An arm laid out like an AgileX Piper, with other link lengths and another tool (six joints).
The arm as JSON. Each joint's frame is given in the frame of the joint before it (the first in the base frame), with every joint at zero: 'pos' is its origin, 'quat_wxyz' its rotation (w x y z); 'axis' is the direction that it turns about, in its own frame. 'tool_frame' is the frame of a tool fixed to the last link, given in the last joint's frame.
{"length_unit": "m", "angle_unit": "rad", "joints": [
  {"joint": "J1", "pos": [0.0, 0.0, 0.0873], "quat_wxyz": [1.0, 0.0, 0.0, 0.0], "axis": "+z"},
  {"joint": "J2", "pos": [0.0, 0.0, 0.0], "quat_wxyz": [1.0, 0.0, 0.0, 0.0], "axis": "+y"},
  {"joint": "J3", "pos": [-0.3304, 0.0, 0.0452], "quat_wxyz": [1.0, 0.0, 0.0, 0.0], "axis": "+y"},
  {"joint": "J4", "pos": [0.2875, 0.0, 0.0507], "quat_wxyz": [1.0, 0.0, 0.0, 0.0], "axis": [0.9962, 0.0, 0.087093]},
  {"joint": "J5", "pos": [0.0, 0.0, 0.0], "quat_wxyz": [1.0, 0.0, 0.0, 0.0], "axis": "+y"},
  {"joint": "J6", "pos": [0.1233, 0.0, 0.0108], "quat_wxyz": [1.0, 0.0, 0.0, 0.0], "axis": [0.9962, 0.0, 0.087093]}
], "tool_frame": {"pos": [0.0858, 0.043, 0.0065], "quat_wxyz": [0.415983, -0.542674, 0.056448, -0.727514]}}
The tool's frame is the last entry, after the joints.
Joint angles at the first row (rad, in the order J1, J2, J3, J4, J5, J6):
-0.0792, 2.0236, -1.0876, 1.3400, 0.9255, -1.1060
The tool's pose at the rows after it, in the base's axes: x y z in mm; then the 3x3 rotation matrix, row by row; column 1 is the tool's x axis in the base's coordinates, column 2 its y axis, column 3 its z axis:
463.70, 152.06, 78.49; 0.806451, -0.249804, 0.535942; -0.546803, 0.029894, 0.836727; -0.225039, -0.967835, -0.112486
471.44, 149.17, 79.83; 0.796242, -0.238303, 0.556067; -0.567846, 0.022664, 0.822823; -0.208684, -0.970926, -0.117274
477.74, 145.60, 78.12; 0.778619, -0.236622, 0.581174; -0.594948, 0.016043, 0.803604; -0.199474, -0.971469, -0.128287
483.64, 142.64, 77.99; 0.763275, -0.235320, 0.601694; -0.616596, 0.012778, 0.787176; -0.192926, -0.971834, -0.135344
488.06, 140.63, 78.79; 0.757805, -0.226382, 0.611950; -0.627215, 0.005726, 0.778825; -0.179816, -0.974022, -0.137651
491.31, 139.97, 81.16; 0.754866, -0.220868, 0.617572; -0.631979, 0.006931, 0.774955; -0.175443, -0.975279, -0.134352
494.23, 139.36, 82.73; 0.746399, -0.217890, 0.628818; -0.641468, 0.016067, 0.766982; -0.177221, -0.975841, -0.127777
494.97, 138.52, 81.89; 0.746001, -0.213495, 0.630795; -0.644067, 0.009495, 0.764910; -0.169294, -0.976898, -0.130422
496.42, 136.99, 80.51; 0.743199, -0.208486, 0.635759; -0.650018, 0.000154, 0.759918; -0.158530, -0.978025, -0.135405
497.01, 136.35, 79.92; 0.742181, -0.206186, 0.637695; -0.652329, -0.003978, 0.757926; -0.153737, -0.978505, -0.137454
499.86, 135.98, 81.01; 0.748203, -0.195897, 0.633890; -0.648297, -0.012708, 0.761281; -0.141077, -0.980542, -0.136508
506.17, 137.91, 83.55; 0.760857, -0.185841, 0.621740; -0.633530, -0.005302, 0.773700; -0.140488, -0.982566, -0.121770
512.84, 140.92, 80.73; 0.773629, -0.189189, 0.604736; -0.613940, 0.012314, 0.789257; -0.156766, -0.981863, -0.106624
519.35, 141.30, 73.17; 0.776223, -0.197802, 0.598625; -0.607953, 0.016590, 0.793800; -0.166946, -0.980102, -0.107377
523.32, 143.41, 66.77; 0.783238, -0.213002, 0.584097; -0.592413, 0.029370, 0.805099; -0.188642, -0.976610, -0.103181
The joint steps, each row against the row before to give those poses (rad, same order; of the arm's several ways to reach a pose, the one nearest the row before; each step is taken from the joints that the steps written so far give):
0.0000, 0.0011, -0.0262, -0.0065, -0.0172, 0.0270
0.0000, -0.0002, -0.0134, 0.0026, -0.0235, 0.0090
0.0000, 0.0000, -0.0036, 0.0052, -0.0303, 0.0111
0.0000, 0.0000, -0.0067, 0.0025, -0.0229, 0.0141
0.0000, 0.0000, -0.0082, 0.0002, -0.0146, 0.0022
0.0000, 0.0000, -0.0087, 0.0009, -0.0035, 0.0055
0.0000, 0.0000, -0.0012, 0.0145, -0.0056, 0.0000
0.0000, 0.0000, 0.0000, 0.0000, -0.0070, -0.0051
0.0000, 0.0000, 0.0000, 0.0000, -0.0122, -0.0048
0.0000, 0.0000, 0.0000, 0.0000, -0.0052, -0.0024
0.0000, 0.0043, -0.0140, -0.0084, 0.0001, -0.0017
0.0000, 0.0199, -0.0357, -0.0054, 0.0216, 0.0025
0.0000, 0.0370, -0.0411, -0.0008, 0.0317, 0.0030
0.0000, 0.0345, -0.0314, -0.0044, 0.0093, 0.0053
0.0000, 0.0346, -0.0316, -0.0069, 0.0247, 0.0105

